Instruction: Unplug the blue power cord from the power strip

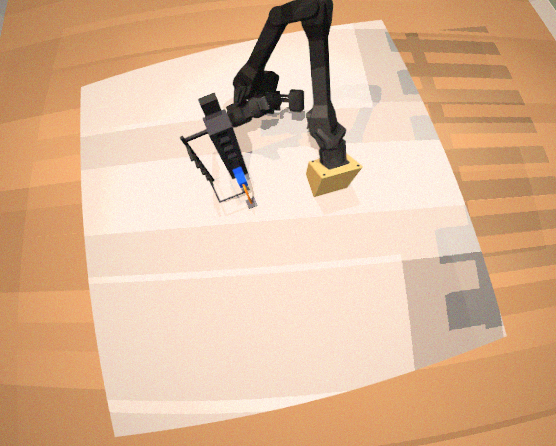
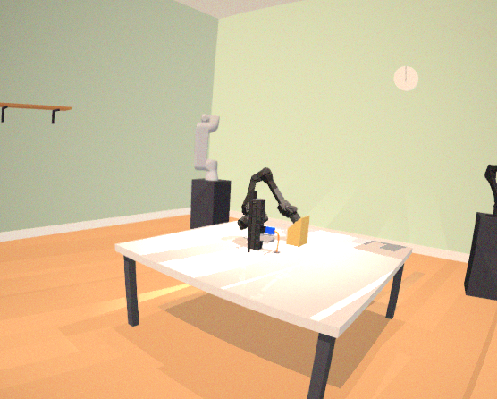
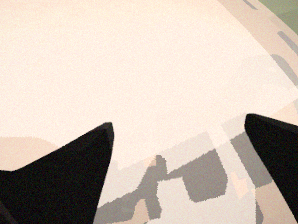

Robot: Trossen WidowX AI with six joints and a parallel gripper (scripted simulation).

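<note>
Right now the blue plug is 23 cm ahead of my gripper tip, 24 cm to the left of it and 6 cm above it.
</note>
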